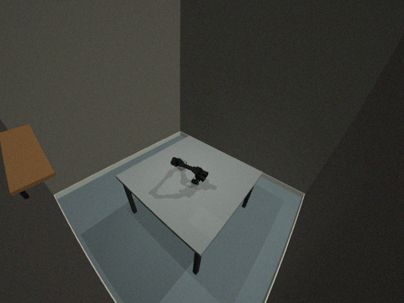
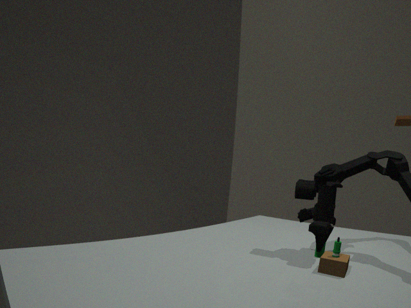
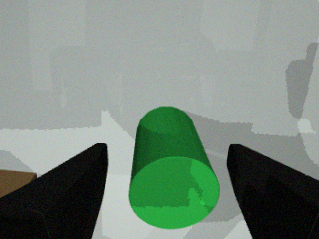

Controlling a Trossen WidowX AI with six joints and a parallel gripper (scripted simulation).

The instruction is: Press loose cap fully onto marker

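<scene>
The green cap is right at my gripper tip. Also, from my gripper tip: brown holder block: 10 cm to the left, 8 cm behind.
</scene>
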